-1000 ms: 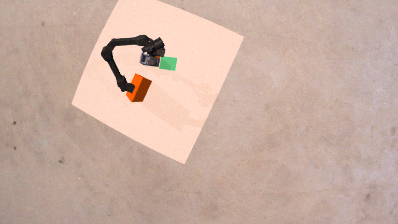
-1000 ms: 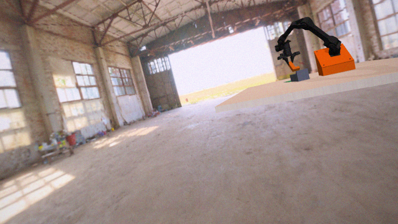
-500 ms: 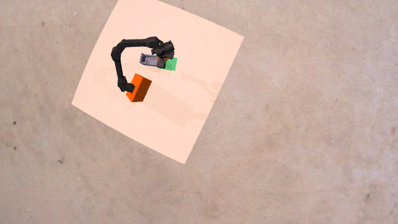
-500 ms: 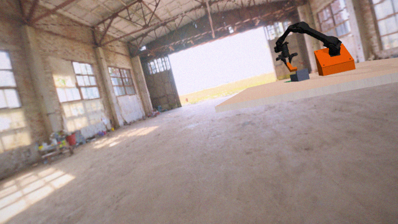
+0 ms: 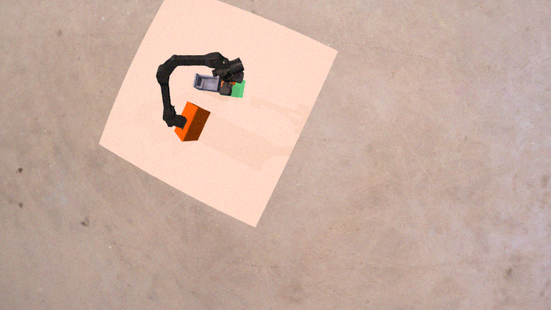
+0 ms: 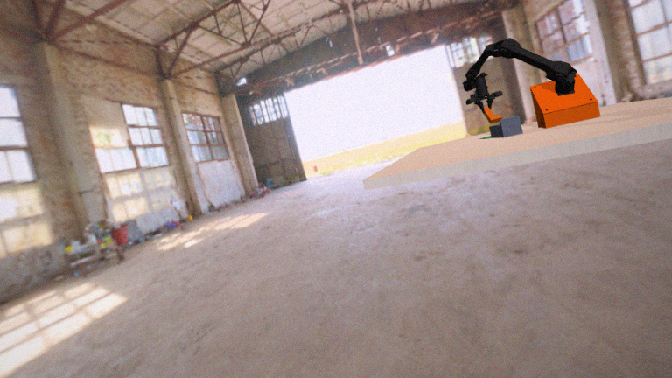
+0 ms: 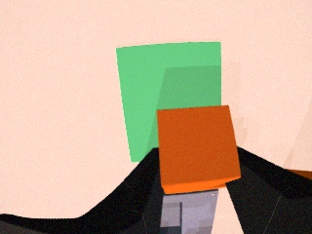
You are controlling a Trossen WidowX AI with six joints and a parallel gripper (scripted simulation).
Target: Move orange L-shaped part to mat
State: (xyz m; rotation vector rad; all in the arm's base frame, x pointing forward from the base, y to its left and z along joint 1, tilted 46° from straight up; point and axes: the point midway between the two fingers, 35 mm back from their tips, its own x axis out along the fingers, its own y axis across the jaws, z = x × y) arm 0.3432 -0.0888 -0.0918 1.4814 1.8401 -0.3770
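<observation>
My gripper tip is 10 mm past the green mat, 20 mm to the right of it and 160 mm above it. Round my gripper tip: orange L-shaped part 30 mm behind, 30 mm to the left, 30 mm below.
</observation>
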